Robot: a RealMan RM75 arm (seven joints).
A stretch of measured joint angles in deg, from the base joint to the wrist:
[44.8 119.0 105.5 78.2 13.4 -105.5 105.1]
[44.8 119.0 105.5 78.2 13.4 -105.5 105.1]
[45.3 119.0 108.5 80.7 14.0 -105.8 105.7]
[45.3 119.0 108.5 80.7 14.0 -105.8 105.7]
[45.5 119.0 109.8 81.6 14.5 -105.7 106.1]
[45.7 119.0 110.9 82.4 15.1 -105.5 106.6]
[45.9 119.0 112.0 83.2 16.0 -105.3 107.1]
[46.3 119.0 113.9 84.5 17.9 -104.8 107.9]
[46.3 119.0 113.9 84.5 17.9 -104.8 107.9]
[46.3 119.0 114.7 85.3 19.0 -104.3 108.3]
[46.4 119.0 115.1 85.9 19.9 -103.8 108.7]
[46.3 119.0 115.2 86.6 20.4 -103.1 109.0]
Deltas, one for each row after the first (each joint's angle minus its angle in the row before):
[0.0 0.0 0.0 0.0 0.0 0.0 0.0]
[0.5 0.0 3.0 2.5 0.6 -0.3 0.6]
[0.0 0.0 0.0 0.0 0.0 0.0 0.0]
[0.2 0.0 1.3 0.9 0.5 0.1 0.4]
[0.2 0.0 1.1 0.8 0.6 0.2 0.5]
[0.2 0.0 1.1 0.8 0.9 0.2 0.5]
[0.4 0.0 1.9 1.3 1.9 0.5 0.8]
[0.0 0.0 0.0 0.0 0.0 0.0 0.0]
[0.0 0.0 0.8 0.8 1.1 0.5 0.4]
[0.1 0.0 0.4 0.6 0.9 0.5 0.4]
[-0.1 0.0 0.1 0.7 0.5 0.7 0.3]

